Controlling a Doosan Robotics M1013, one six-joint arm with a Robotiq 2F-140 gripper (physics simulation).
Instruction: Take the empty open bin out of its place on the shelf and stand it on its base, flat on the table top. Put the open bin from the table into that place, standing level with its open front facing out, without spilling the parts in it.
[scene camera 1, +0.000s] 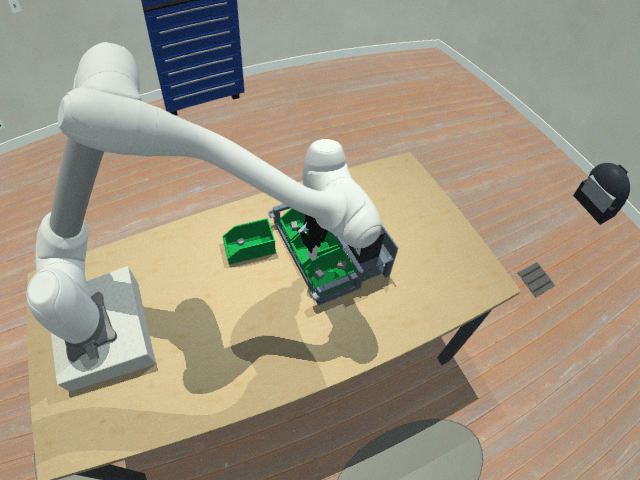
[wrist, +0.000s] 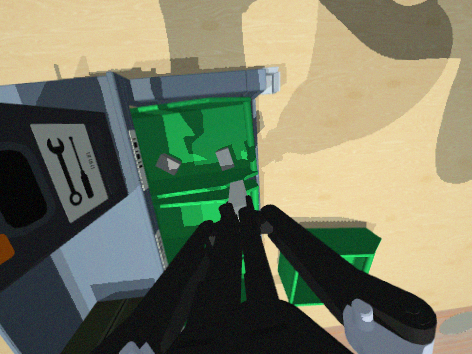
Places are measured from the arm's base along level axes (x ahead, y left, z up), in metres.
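Pixels of known places: gripper, fingertip midpoint: (scene camera 1: 311, 257) (wrist: 239, 191); arm's base at its link origin: (scene camera 1: 86, 326).
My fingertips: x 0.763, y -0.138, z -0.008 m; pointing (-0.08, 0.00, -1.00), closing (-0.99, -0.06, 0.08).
Ahead of a thing's pixels: the offset from my fingertips to its top centre. "*": to the spot under its first point. Level surfaces: height alone.
The empty open bin {dx +0.063, dy +0.052, dz -0.001 m} (scene camera 1: 306, 251) (wrist: 200, 214) sits in the middle place of the low shelf {* dx +0.006, dy -0.130, dz +0.002 m} (scene camera 1: 336, 285) (wrist: 200, 86), between two green bins. My gripper (scene camera 1: 312, 252) (wrist: 239, 191) is shut with nothing between its fingers. Its fingertips are over the middle bin, close to the side next to the near shelf bin; their exact height is unclear. The fingers hide part of the middle bin. The other open bin {dx -0.135, dy +0.196, dz -0.007 m} (scene camera 1: 250, 248) (wrist: 342, 240) stands upright on the table, beside the shelf and apart from it. A small grey part {dx -0.151, dy +0.233, dz -0.069 m} (scene camera 1: 240, 241) lies in it.
The near shelf bin {dx +0.049, dy -0.061, dz -0.001 m} (scene camera 1: 330, 271) (wrist: 215, 130) holds two grey parts. The far shelf bin {dx +0.083, dy +0.163, dz -0.001 m} (scene camera 1: 289, 219) also holds a grey part. A dark panel with a wrench and screwdriver label {dx +0.110, dy -0.073, dz +0.091 m} (wrist: 70, 172) stands behind the shelf places. The wooden table top {dz -0.081 m} (scene camera 1: 439, 248) extends around the shelf.
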